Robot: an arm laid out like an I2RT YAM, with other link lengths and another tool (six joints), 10 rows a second.
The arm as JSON. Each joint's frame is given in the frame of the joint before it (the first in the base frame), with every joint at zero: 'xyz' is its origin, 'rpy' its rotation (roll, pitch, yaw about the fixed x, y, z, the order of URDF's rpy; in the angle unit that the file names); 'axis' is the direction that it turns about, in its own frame. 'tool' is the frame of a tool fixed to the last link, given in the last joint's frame.
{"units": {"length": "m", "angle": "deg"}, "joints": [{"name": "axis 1", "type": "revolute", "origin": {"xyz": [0.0, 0.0, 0.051], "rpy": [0.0, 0.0, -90.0]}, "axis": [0.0, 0.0, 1.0]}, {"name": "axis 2", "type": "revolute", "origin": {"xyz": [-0.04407, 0.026, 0.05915], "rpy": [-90.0, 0.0, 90.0]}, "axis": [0.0, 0.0, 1.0]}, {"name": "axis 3", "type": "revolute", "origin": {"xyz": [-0.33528, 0.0, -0.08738], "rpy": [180.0, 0.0, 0.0]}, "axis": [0.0, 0.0, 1.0]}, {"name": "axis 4", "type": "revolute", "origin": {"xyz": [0.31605, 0.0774, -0.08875], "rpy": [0.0, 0.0, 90.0]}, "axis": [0.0, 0.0, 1.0]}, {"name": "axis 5", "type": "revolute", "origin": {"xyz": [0.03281, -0.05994, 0.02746], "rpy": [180.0, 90.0, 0.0]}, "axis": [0.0, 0.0, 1.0]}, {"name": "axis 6", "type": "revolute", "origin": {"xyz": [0.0, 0.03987, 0.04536], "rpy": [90.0, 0.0, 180.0]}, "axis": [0.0, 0.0, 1.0]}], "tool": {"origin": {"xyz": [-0.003, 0.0, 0.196], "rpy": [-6.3, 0.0, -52.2]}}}
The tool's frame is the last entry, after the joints.
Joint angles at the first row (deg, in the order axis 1, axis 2, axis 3, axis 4, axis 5, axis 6):
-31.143 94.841 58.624 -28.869 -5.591 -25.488
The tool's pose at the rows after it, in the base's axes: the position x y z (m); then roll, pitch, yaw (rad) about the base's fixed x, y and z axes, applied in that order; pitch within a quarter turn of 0, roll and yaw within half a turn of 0:
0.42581, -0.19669, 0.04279, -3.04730, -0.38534, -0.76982
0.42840, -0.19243, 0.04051, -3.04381, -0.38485, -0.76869
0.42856, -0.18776, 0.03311, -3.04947, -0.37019, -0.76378
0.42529, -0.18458, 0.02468, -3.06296, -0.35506, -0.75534
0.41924, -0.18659, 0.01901, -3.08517, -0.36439, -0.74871
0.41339, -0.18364, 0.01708, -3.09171, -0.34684, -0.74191
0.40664, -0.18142, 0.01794, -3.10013, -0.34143, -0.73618
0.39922, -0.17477, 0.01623, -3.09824, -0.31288, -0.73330
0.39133, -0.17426, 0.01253, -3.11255, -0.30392, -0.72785
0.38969, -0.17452, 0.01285, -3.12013, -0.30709, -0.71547
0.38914, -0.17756, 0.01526, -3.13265, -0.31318, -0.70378
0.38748, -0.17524, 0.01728, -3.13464, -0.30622, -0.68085
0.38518, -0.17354, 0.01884, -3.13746, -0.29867, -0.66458
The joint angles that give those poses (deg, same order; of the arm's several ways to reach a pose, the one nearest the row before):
-30.517 95.771 59.072 -29.226 -6.354 -25.144
-29.893 95.977 58.838 -28.712 -6.326 -24.623
-29.250 96.775 58.632 -28.553 -6.056 -24.214
-28.838 97.382 58.081 -28.414 -5.532 -24.214
-28.790 96.947 56.497 -27.074 -4.298 -24.598
-28.828 96.746 56.251 -28.113 -4.317 -24.912
-28.850 95.809 55.523 -28.752 -4.040 -25.220
-28.828 95.450 55.232 -30.389 -4.548 -25.224
-28.980 95.031 54.279 -30.561 -4.007 -25.639
-28.987 94.754 54.042 -30.560 -3.775 -26.338
-29.090 94.581 54.316 -30.849 -3.253 -27.102
-29.139 94.352 54.581 -31.832 -3.646 -28.373
-29.209 94.131 54.774 -32.759 -3.865 -29.307

